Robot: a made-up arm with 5 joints. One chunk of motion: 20 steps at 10 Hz.
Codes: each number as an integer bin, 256 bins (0 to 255) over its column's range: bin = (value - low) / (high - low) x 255, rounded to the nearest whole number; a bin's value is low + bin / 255 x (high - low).
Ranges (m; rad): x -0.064..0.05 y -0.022..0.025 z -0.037..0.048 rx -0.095..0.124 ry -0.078..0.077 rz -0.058..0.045
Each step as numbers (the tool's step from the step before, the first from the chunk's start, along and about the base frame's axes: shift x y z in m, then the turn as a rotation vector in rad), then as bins.
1 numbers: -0.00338 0.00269 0.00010 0.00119 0.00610 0.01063
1 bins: 136 134 111 112 138 170
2 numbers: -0.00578 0.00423 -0.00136 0.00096 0.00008 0.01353
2 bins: 130 142 107 112 128 177
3 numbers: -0.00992 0.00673 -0.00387 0.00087 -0.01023 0.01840
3 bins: 121 156 99 112 111 189
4 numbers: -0.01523 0.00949 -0.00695 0.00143 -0.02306 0.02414
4 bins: 109 171 90 112 90 203
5 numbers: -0.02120 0.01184 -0.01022 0.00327 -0.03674 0.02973
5 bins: 96 184 80 114 68 217
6 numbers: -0.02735 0.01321 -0.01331 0.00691 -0.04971 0.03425
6 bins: 82 191 71 119 47 228
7 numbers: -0.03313 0.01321 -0.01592 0.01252 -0.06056 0.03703
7 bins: 69 191 63 125 29 235
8 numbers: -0.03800 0.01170 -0.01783 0.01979 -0.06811 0.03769
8 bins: 58 183 58 134 16 237
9 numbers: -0.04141 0.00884 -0.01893 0.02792 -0.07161 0.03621
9 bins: 51 167 54 143 11 233
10 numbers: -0.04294 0.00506 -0.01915 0.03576 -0.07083 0.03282
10 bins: 47 147 54 152 12 225
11 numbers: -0.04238 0.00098 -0.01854 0.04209 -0.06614 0.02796
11 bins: 48 125 55 160 20 213
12 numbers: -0.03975 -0.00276 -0.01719 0.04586 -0.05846 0.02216
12 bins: 54 104 59 164 32 198
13 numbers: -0.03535 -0.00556 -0.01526 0.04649 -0.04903 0.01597
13 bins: 64 89 65 165 48 183
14 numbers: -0.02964 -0.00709 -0.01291 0.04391 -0.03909 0.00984
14 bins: 77 81 72 162 64 168
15 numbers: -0.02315 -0.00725 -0.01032 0.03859 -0.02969 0.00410
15 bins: 91 80 80 156 79 154
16 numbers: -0.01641 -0.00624 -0.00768 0.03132 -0.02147 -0.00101
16 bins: 106 86 88 147 93 141
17 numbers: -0.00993 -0.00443 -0.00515 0.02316 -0.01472 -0.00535
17 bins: 121 95 96 138 104 130
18 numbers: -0.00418 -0.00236 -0.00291 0.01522 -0.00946 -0.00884
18 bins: 134 107 102 128 113 122
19 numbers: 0.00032 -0.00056 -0.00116 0.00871 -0.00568 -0.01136
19 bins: 144 116 108 121 119 115
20 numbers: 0.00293 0.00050 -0.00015 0.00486 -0.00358 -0.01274
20 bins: 150 122 111 116 122 112
